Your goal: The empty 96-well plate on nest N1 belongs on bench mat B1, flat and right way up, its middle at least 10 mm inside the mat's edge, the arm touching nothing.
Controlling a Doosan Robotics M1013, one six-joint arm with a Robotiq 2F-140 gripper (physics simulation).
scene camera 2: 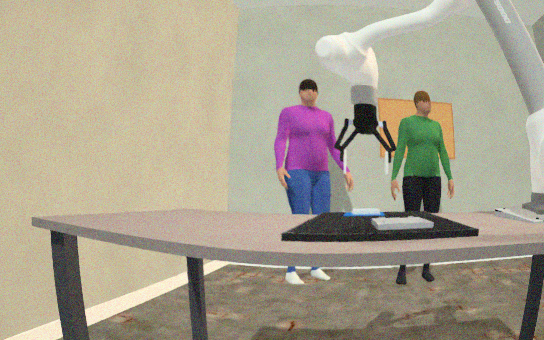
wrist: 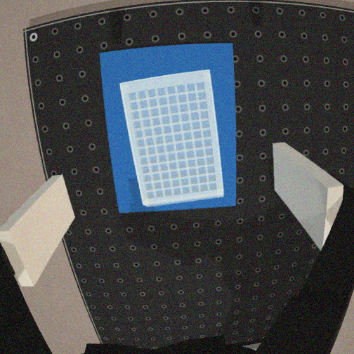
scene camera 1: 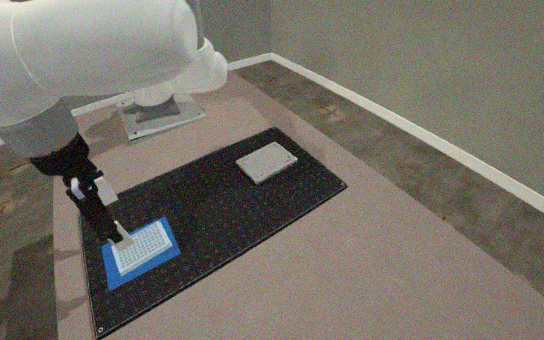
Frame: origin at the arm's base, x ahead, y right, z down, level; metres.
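Seen in the pictures: gripper, fingertip midpoint: [scene camera 2: 366, 174] [scene camera 1: 118, 222]; arm's base, origin of the base link: [scene camera 1: 156, 108].
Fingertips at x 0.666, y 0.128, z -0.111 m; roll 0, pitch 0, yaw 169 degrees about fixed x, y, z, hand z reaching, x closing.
Pixels of each thing's top centre, then the offset from my fingertips to it. Level surfaces: height alone.
- white 96-well plate, middle of its top: [scene camera 1: 140, 244] [scene camera 2: 365, 209] dx -0.003, dy -0.002, dz +0.106 m
- light grey nest N1, middle of its top: [scene camera 2: 401, 218] [scene camera 1: 266, 159] dx -0.133, dy -0.408, dz +0.108 m
- black perforated board, its level: dz +0.123 m
- pinkish table, its level: dz +0.136 m
The white 96-well plate [scene camera 1: 145, 245] [scene camera 2: 366, 211] [wrist: 172, 142] lies flat, wells up, on the blue bench mat B1 [scene camera 1: 114, 281] [scene camera 2: 350, 214] [wrist: 165, 57]. It is turned slightly relative to the mat. In the wrist view its whole outline lies inside the blue, nearer the mat's lower edge. My gripper [scene camera 1: 115, 220] [scene camera 2: 366, 173] [wrist: 168, 182] is open and empty. Its pale fingertips stand wide apart, clear above the plate in the second scene view. The light grey nest N1 [scene camera 1: 267, 162] [scene camera 2: 402, 223] has no plate on it.
A black perforated board [scene camera 1: 210, 200] [scene camera 2: 320, 230] [wrist: 175, 280] lies under mat and nest on the pinkish table [scene camera 1: 350, 260] [scene camera 2: 175, 225]. The arm's base plate [scene camera 1: 192, 116] [scene camera 2: 515, 214] is beside the board. Two people stand behind the table, one in purple [scene camera 2: 307, 135], one in green [scene camera 2: 422, 142].
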